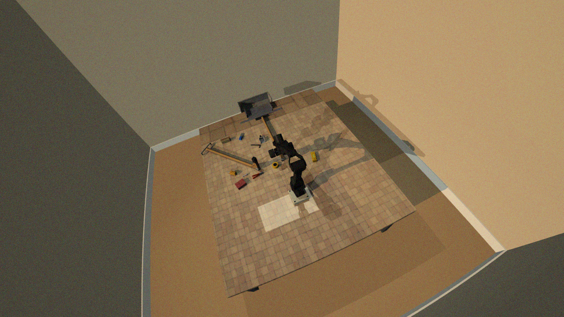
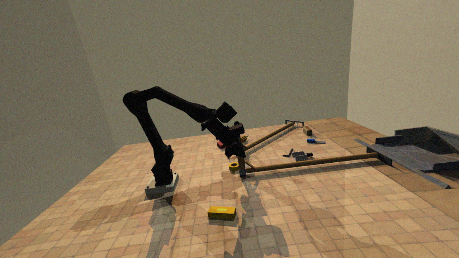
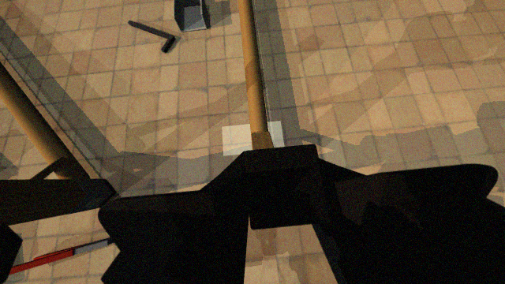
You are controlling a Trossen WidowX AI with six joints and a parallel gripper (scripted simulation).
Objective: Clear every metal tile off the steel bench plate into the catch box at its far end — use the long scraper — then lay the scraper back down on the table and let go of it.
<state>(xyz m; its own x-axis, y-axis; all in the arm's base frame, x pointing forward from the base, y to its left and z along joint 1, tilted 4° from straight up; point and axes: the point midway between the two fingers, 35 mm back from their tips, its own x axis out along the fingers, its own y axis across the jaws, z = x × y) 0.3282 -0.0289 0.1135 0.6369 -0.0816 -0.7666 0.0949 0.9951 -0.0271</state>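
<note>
Right now my gripper tip is 8 cm to the right of the yellow tape roll, 8 cm above it and 4 cm past it. The rest, counted from my gripper tip: red screwdriver (23 cm to the left, 8 cm below, 6 cm behind); then yellow block (21 cm to the right, 13 cm behind, 8 cm below); then hex key (24 cm ahead, 13 cm to the left, 9 cm below).
</note>
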